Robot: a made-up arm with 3 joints. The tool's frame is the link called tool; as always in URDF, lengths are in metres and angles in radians. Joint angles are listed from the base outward. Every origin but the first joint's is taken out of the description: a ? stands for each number. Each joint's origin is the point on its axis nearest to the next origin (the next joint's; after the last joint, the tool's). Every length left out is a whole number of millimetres.
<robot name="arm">
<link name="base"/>
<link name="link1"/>
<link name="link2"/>
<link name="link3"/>
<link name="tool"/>
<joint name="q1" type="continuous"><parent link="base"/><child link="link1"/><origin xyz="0.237 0.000 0.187"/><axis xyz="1 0 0"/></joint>
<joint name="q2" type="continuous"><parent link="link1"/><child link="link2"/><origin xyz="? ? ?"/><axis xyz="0 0 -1"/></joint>
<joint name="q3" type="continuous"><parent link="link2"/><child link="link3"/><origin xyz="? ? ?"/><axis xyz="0 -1 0"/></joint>
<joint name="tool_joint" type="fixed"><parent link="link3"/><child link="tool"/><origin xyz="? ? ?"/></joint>
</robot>
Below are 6 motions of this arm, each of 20 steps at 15 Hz.
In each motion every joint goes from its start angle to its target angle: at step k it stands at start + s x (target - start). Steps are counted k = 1, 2, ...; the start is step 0. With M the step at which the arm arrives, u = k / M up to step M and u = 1 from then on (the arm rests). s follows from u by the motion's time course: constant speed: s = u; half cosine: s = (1 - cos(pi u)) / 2; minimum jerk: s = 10 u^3 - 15 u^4 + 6 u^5.
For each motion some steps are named. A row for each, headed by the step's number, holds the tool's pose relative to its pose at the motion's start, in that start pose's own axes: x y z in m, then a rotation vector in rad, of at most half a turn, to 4 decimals.
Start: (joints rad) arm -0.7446 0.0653 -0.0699
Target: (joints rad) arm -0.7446 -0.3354 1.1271
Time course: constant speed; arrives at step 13
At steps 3, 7, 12, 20:
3: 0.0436 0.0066 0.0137 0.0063 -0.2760 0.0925
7: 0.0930 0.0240 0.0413 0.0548 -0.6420 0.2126
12: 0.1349 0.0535 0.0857 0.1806 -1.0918 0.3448
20: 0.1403 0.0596 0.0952 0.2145 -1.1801 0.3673

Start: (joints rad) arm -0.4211 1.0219 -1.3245
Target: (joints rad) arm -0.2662 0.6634 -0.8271
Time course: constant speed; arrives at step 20
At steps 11, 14, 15, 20:
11: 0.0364 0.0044 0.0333 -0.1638 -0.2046 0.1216
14: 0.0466 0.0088 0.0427 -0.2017 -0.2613 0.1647
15: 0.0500 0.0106 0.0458 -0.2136 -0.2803 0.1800
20: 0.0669 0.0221 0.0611 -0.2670 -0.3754 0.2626

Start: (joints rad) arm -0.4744 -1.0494 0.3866
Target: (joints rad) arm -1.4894 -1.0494 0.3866
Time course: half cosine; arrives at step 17
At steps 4, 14, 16, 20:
4: -0.0245 -0.0164 0.0155 -0.0611 0.1149 0.0249
14: -0.1098 -0.0963 0.1750 -0.4332 0.8142 0.1763
16: -0.1108 -0.1004 0.1915 -0.4643 0.8726 0.1890
20: -0.1109 -0.1009 0.1936 -0.4683 0.8801 0.1906

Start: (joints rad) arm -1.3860 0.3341 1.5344
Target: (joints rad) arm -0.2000 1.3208 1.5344
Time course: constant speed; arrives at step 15
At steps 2, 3, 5, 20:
2: -0.0340 0.0121 0.0355 -0.1259 0.0616 -0.1504
3: -0.0493 0.0213 0.0544 -0.1884 0.0996 -0.2227
5: -0.0749 0.0455 0.0942 -0.3117 0.1899 -0.3603
20: -0.0492 0.2150 0.2932 -0.8338 0.9058 -0.8636

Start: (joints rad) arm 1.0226 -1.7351 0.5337
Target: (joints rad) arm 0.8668 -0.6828 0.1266
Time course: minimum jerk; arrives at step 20
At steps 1, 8, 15, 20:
1: -0.0003 -0.0001 0.0001 -0.0006 0.0006 -0.0011
8: -0.0867 -0.0120 0.0376 -0.1513 0.1777 -0.2982
15: -0.2245 0.0444 0.1237 -0.3687 0.4754 -0.8775
20: -0.2429 0.0639 0.1387 -0.3997 0.5211 -0.9861

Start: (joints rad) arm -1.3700 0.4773 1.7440
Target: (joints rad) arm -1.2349 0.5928 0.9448
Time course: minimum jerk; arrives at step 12
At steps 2, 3, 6, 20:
2: -0.0035 0.0001 0.0004 -0.0047 0.0306 -0.0036
3: -0.0104 0.0005 0.0015 -0.0135 0.0892 -0.0107
6: -0.0507 0.0043 0.0148 -0.0566 0.4321 -0.0611
20: -0.0982 0.0153 0.0482 -0.0890 0.8663 -0.1436

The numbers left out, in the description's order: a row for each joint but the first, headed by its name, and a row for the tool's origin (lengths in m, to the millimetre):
q2: 0.000 0.015 -0.175
q3: 0.011 -0.208 0.000
tool: 0.032 0.000 -0.095

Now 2 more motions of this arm.
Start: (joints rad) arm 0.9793 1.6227 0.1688
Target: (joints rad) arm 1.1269 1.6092 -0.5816
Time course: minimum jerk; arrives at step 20
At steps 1, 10, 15, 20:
1: -0.0001 0.0000 0.0000 0.0000 0.0010 0.0000
10: -0.0554 -0.0009 -0.0011 -0.0037 0.4489 0.0067
15: -0.0979 -0.0019 0.0126 -0.0082 0.8049 0.0112
20: -0.1082 -0.0022 0.0182 -0.0096 0.8978 0.0122

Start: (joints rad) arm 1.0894 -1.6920 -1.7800
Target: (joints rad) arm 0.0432 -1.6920 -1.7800
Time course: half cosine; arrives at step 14
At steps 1, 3, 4, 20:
1: -0.0001 0.0003 -0.0025 -0.0003 0.0130 0.0016
3: -0.0022 0.0025 -0.0217 -0.0029 0.1133 0.0135
4: -0.0053 0.0043 -0.0372 -0.0049 0.1955 0.0233
20: -0.1032 0.0166 -0.1616 -0.0263 1.0385 0.1237

